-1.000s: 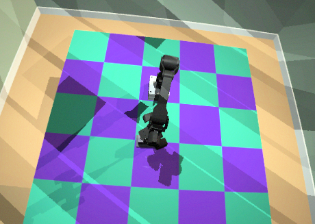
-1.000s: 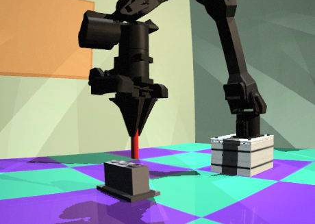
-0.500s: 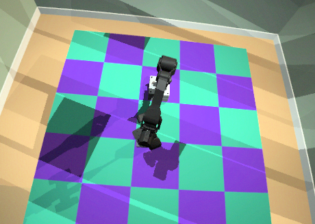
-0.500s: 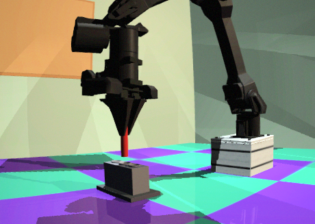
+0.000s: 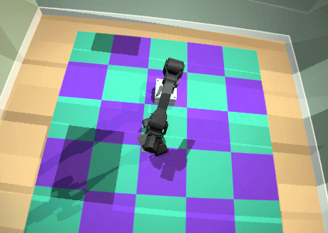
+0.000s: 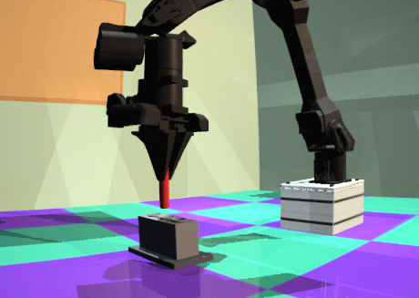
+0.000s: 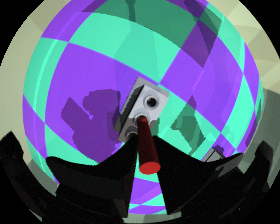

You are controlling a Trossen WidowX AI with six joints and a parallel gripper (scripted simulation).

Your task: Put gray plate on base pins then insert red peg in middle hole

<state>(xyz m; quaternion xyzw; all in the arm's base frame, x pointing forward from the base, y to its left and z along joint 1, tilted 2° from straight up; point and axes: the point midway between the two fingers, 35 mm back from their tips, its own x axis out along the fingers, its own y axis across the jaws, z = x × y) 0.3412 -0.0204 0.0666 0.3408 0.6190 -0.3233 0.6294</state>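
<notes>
My gripper tip is right at the red peg. Also, from my gripper tip: gray plate 70 mm below; gray base 100 mm below.
</notes>
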